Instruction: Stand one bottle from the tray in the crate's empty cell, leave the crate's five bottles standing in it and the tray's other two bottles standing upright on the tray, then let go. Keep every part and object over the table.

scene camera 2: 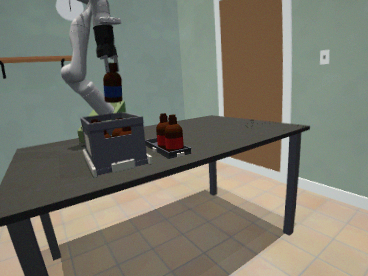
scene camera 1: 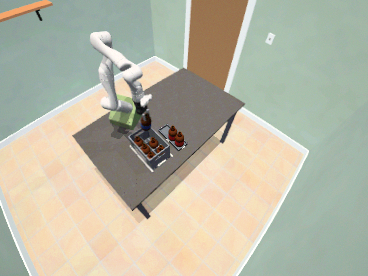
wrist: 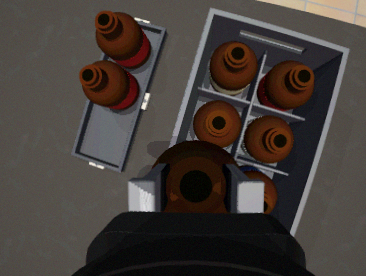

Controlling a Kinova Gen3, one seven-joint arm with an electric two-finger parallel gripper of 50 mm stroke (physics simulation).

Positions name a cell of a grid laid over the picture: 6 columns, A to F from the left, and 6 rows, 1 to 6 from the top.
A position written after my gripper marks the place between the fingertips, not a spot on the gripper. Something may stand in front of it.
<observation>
In view: my gripper (scene camera 2: B2), a red-labelled bottle (wrist: B1), a red-labelled bottle (wrist: B2) and a red-labelled bottle (wrist: E2).
My gripper is seen too in the wrist view (wrist: D4).
</observation>
